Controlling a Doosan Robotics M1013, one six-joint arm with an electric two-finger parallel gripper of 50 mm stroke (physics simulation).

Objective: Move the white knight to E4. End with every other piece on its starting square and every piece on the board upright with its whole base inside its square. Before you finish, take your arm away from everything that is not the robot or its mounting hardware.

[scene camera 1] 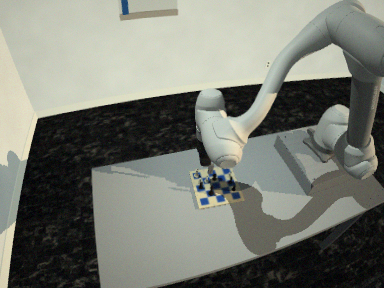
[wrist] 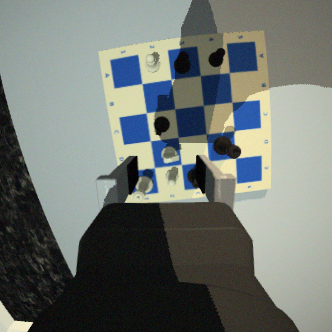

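Seen in the pictures: gripper, fingertip midpoint: [scene camera 1: 209, 168] [wrist: 166, 167]; arm's base at its link origin: [scene camera 1: 322, 146].
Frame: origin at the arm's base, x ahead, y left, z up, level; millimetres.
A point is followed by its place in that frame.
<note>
The white knight [scene camera 1: 207, 180] {x 663, y -136, z -71 mm} [wrist: 170, 154] {x 662, y -139, z -55 mm} stands upright on blue square D2 of the blue-and-cream board [scene camera 1: 210, 201] {x 703, y -33, z -85 mm} [wrist: 131, 98] {x 577, y -161, z -85 mm}. Square E4 [scene camera 1: 202, 194] {x 718, y -83, z -85 mm} is cream; in the wrist view a finger hides part of it, and no piece shows on it. My gripper [scene camera 1: 210, 169] {x 659, y -141, z 13 mm} [wrist: 166, 167] {x 659, y -141, z 13 mm} is open and empty, above the board's 1-2 side. In the wrist view its fingers appear either side of the knight and the white pawn [wrist: 172, 175] {x 693, y -149, z -74 mm} on E2. Its height above the pieces is hard to tell.
A tall white piece [scene camera 1: 196, 174] {x 695, y -189, z -69 mm} [wrist: 144, 185] {x 690, y -188, z -67 mm} stands on E1. Black pieces stand on E3 [wrist: 193, 176] {x 700, y -122, z -61 mm}, D4 [wrist: 222, 145] {x 676, y -75, z -62 mm}, C2 [wrist: 161, 124] {x 624, y -135, z -46 mm}, A3 [wrist: 182, 63] {x 568, y -87, z -57 mm} and A4 [wrist: 216, 58] {x 574, y -44, z -72 mm}. A white pawn [wrist: 152, 62] {x 552, y -118, z -63 mm} stands on A2. The board lies on a grey table [scene camera 1: 145, 225] {x 1015, y -45, z -91 mm}.
</note>
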